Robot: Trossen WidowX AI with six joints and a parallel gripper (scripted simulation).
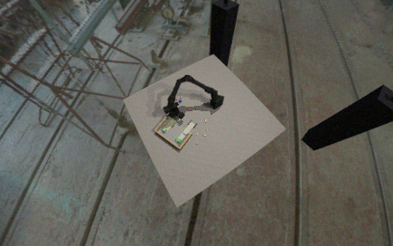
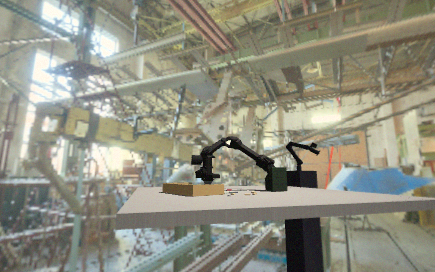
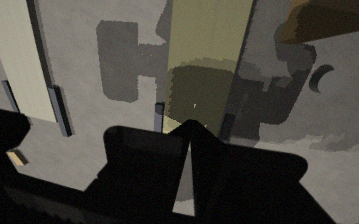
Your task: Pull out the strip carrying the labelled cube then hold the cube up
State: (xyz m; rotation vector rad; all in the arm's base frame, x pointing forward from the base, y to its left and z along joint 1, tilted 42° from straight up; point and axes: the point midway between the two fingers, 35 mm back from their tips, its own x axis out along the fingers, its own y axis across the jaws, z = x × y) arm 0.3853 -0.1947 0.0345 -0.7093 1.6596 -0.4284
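My gripper tip is now 14 cm past the blue disc and 12 cm to the left of it.
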